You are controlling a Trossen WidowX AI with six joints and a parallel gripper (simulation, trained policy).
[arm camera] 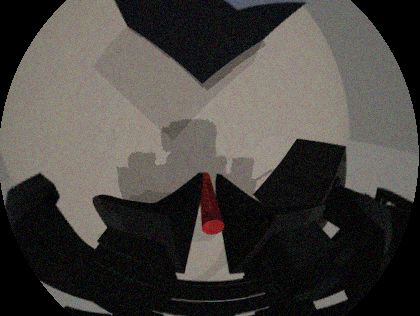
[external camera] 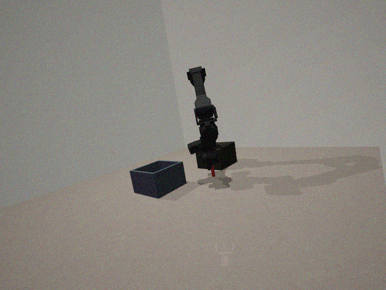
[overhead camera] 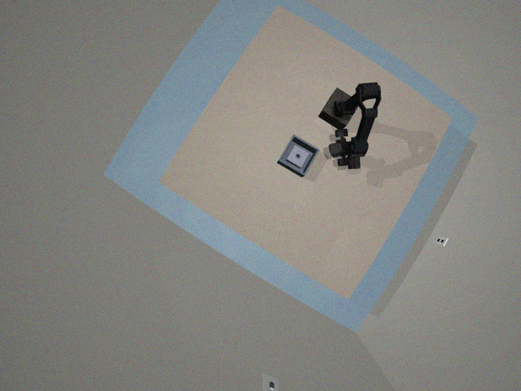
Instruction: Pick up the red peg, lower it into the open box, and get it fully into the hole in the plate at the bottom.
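Right now the pale plate is 12 cm ahead of my gripper tip and 18 cm to the right of it. The rest, counted from my gripper tip: dark blue box (12 cm ahead, 18 cm to the right, 2 cm below); red peg (1 cm behind, 1 cm to the left).
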